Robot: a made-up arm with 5 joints. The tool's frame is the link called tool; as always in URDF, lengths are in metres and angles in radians. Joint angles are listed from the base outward. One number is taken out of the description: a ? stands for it. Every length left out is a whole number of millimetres.
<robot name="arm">
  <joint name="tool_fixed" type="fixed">
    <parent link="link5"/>
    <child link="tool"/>
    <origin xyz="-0.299 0.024 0"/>
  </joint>
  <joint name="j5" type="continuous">
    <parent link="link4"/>
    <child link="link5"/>
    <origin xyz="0.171 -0.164 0" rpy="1.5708 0 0"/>
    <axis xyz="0 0 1"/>
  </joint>
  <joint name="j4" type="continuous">
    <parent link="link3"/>
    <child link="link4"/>
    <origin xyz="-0.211 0.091 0" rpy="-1.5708 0 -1.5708"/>
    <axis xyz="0 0 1"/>
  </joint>
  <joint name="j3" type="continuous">
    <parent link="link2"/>
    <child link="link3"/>
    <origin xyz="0.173 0.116 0" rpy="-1.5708 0 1.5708"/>
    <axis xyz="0 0 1"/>
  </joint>
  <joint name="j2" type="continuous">
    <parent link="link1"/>
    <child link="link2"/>
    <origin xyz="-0.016 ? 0" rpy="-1.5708 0 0"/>
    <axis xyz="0 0 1"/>
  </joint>
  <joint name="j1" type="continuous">
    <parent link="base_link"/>
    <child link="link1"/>
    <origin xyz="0 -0.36 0.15" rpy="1.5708 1.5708 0"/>
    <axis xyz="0 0 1"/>
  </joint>
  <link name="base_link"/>
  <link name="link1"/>
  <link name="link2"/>
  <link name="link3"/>
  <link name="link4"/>
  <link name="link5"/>
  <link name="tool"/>
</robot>
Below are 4 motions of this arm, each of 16 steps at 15 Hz.
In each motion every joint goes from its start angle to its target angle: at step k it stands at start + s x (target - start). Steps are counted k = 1, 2, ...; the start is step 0. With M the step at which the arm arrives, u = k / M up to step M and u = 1 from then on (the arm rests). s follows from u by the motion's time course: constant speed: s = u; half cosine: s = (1 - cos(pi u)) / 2; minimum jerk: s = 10 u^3 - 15 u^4 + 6 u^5.
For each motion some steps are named. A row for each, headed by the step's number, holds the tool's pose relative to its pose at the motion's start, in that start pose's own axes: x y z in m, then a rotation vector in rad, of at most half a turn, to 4 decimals.
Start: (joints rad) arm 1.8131 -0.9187 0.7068 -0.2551 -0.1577
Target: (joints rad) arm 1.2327 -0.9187 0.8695 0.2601 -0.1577
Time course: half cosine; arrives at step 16
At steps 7, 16:
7: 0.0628 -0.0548 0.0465 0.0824 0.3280 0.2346
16: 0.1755 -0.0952 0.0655 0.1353 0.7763 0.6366

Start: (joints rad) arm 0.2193 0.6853 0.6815 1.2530 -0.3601
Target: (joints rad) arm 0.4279 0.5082 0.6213 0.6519 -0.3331
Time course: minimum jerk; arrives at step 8
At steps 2, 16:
2: -0.0074 -0.0045 -0.0095 0.0080 -0.0652 -0.0181
16: -0.0489 -0.0346 -0.1146 0.0328 -0.6559 -0.1430

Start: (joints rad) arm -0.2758 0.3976 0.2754 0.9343 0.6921
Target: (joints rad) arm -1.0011 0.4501 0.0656 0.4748 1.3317
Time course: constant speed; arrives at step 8
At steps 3, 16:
3: -0.0456 -0.0047 -0.0505 0.1796 -0.0924 0.1743
16: -0.1098 0.0393 -0.1041 0.4031 -0.2690 0.3558

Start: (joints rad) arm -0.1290 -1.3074 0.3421 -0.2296 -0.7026
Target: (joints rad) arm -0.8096 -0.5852 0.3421 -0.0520 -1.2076
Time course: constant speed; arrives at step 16
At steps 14, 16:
14: 0.1254 0.0049 0.1374 0.2546 0.7524 -0.0208
16: 0.1515 0.0099 0.1549 0.2408 0.8784 -0.0203

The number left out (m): -0.159
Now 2 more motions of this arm.
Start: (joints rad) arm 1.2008 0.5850 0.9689 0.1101 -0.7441
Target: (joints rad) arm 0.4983 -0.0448 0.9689 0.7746 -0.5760
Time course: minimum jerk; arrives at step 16
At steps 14, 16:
14: 0.1243 0.0479 0.0462 -0.6977 1.3843 0.0458
16: 0.1258 0.0479 0.0455 -0.7063 1.4085 0.0507

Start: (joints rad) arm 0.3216 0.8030 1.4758 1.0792 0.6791
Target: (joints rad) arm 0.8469 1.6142 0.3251 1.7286 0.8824
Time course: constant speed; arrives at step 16
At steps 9, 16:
9: 0.0039 -0.0050 -0.1311 0.1967 -0.3359 0.0405
16: 0.1436 -0.0575 -0.2210 0.3577 -0.5202 0.4329

